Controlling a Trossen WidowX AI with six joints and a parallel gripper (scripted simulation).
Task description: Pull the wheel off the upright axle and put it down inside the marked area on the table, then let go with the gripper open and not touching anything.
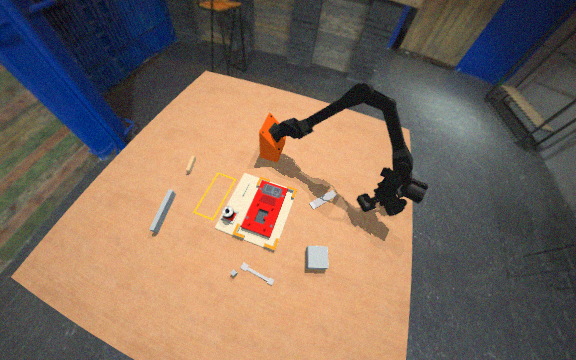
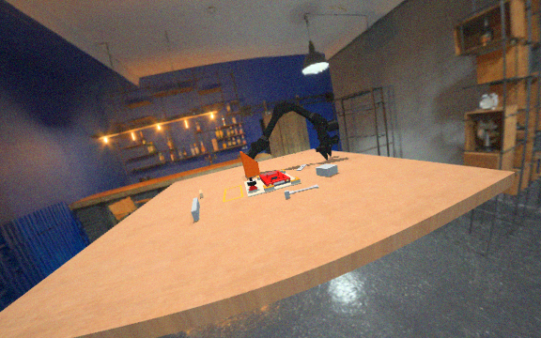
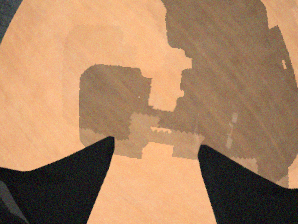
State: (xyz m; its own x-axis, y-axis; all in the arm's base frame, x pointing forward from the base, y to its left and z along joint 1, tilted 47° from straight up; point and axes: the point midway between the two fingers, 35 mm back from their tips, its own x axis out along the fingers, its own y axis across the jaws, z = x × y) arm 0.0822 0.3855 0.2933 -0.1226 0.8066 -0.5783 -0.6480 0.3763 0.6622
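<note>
The wheel is 50 cm to the right of my gripper tip, 27 cm ahead of it and 3 cm above it. Also, from my gripper tip: grey cube (28 cm ahead, 16 cm to the right, 1 cm above); then wooden peg (76 cm to the right, 14 cm ahead, 1 cm above).
</note>
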